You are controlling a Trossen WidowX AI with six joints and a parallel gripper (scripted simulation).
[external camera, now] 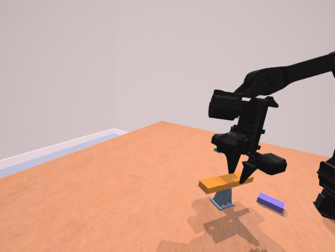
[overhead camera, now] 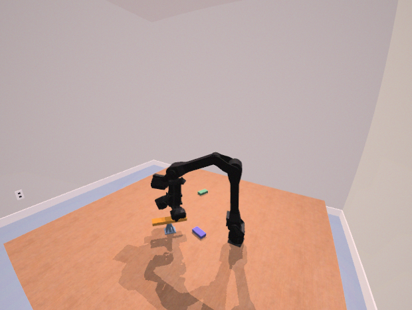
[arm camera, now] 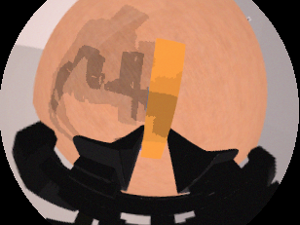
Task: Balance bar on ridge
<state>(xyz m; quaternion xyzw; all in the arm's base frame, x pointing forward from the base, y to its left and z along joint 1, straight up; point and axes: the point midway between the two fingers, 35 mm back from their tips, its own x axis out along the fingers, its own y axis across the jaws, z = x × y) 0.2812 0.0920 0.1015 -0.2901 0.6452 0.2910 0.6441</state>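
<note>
Now: gripper tip 20 mm short of the orange bar and 20 mm to the right of it. Also, from my gripper tip: purple block (110 mm behind, 40 mm to the right, 60 mm below); then green block (70 mm ahead, 380 mm to the right, 60 mm below).
</note>
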